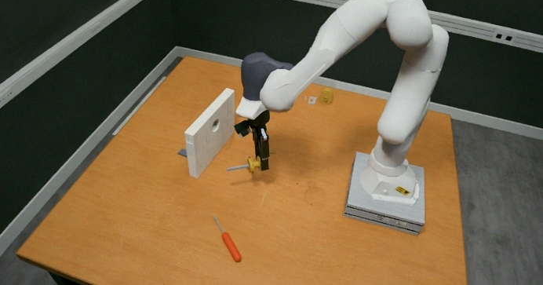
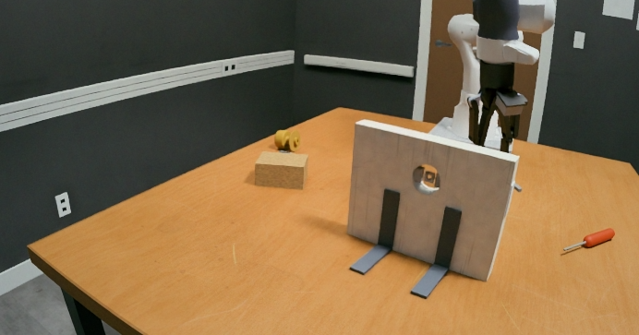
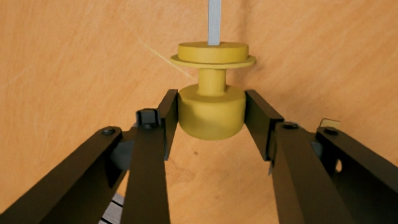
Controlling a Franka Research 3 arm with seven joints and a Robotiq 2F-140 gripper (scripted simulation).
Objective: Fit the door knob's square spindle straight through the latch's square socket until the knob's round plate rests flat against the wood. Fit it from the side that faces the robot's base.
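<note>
My hand is 23 cm short of the white wood panel, 9 cm to the left of it and 1 cm above it. From my hand the other things lie so: cork block 50 cm to the right, 12 cm below, 8 cm ahead; then orange-handled screwdriver 27 cm to the left, 13 cm below, 3 cm ahead.
</note>
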